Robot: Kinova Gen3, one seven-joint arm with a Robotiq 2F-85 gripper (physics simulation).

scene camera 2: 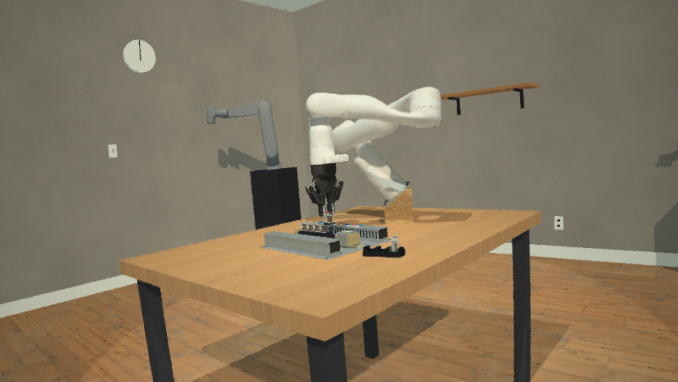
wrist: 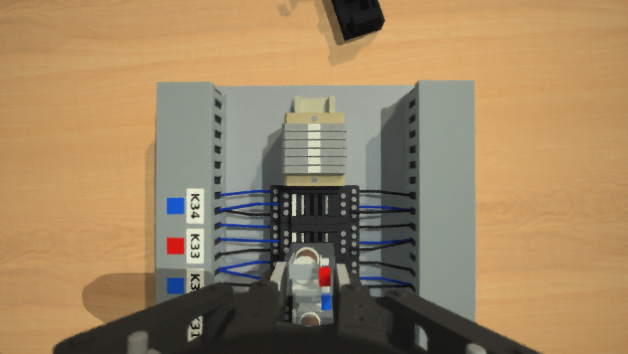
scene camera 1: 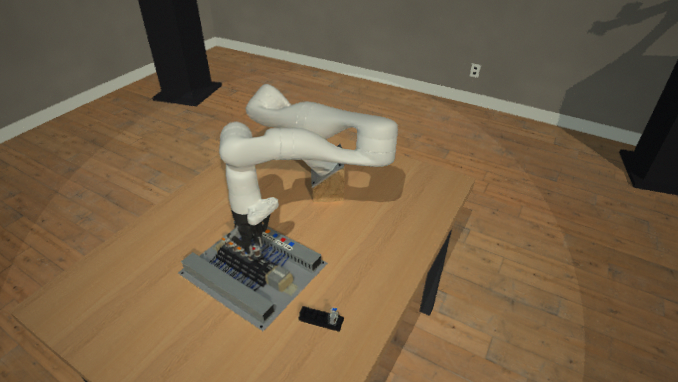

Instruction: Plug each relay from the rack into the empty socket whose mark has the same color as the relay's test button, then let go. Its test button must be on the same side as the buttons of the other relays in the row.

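Where they show: gripper, fingertip midpoint: (scene camera 2: 327, 216) (wrist: 310, 279) (scene camera 1: 254, 249); arm's base, link origin: (scene camera 2: 397, 192) (scene camera 1: 327, 164).
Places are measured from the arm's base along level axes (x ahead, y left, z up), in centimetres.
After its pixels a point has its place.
My gripper (scene camera 1: 255, 247) @[x 40.0, y -7.6, z -2.3 cm] (scene camera 2: 328, 212) @[x 40.0, y -7.6, z -2.3 cm] (wrist: 310, 279) @[x 40.0, y -7.6, z -2.3 cm] is shut on a clear relay (wrist: 303, 273) @[x 39.9, y -6.7, z -0.9 cm] with its red test button (wrist: 325, 276) @[x 41.0, y -7.1, z -0.7 cm] on the right in the wrist view. The relay is upright, a little above the socket row. It partly hides the socket beside the red mark (wrist: 175, 245) @[x 30.5, y -3.5, z -6.5 cm], K33. The empty K34 socket (wrist: 336, 204) @[x 43.0, y -4.3, z -7.7 cm] lies beyond, beside a blue mark (wrist: 175, 205) @[x 31.4, y -0.6, z -6.6 cm]. A plugged relay (wrist: 305, 303) @[x 38.9, y -9.5, z -4.1 cm] has its blue button (wrist: 326, 302) @[x 40.3, y -9.8, z -3.9 cm] on the right too. A blue-button relay (scene camera 1: 334, 317) @[x 51.3, y 18.3, z -6.3 cm] (scene camera 2: 394, 244) @[x 51.4, y 18.1, z -7.5 cm] stands in the black rack (scene camera 1: 312, 316) @[x 51.0, y 12.5, z -8.7 cm] (scene camera 2: 376, 252) @[x 51.7, y 13.1, z -9.7 cm] (wrist: 357, 20) @[x 49.3, y 9.4, z -8.6 cm].
Two raised grey wire ducts (wrist: 185, 135) @[x 33.7, y 4.2, z -6.6 cm] (wrist: 446, 175) @[x 51.3, y -4.7, z -6.6 cm] flank the socket row. A grey and beige terminal block (scene camera 1: 279, 278) @[x 44.2, y 1.2, z -6.2 cm] (scene camera 2: 348, 239) @[x 45.5, y 2.0, z -7.9 cm] (wrist: 300, 152) @[x 41.6, y 0.2, z -6.2 cm] stands at the row's end towards the rack. Blue and black wires run between sockets and ducts.
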